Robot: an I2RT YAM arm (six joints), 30 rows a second.
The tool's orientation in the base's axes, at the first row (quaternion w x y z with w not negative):
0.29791, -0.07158, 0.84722, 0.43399
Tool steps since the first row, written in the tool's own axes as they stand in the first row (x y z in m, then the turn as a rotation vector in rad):
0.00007, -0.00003, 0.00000, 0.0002, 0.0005, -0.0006
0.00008, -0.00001, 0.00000, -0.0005, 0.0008, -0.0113
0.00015, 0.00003, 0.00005, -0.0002, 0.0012, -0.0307
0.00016, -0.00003, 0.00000, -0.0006, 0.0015, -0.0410
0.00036, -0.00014, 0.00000, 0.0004, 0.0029, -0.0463
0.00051, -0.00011, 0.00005, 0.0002, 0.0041, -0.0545
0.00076, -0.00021, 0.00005, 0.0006, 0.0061, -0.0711
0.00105, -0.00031, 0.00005, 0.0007, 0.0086, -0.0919
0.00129, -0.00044, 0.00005, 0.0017, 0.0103, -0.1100
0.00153, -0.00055, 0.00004, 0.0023, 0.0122, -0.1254
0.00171, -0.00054, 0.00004, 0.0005, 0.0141, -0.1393
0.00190, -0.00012, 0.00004, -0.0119, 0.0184, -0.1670
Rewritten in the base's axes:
-0.00005, -0.00001, -0.00006, -0.0006, -0.0001, 0.0005
-0.00006, 0.00000, -0.00005, -0.0049, -0.0084, 0.0059
-0.00011, 0.00008, -0.00009, -0.0139, -0.0232, 0.0146
-0.00012, 0.00000, -0.00011, -0.0182, -0.0311, 0.0197
-0.00024, -0.00004, -0.00030, -0.0219, -0.0342, 0.0224
-0.00035, 0.00004, -0.00039, -0.0258, -0.0399, 0.0270
-0.00052, 0.00001, -0.00060, -0.0343, -0.0515, 0.0356
-0.00071, -0.00001, -0.00083, -0.0445, -0.0661, 0.0465
-0.00086, -0.00005, -0.00106, -0.0540, -0.0790, 0.0552
-0.00102, -0.00010, -0.00127, -0.0620, -0.0898, 0.0631
-0.00117, -0.00007, -0.00136, -0.0674, -0.0997, 0.0716
-0.00148, 0.00022, -0.00118, -0.0712, -0.1203, 0.0939

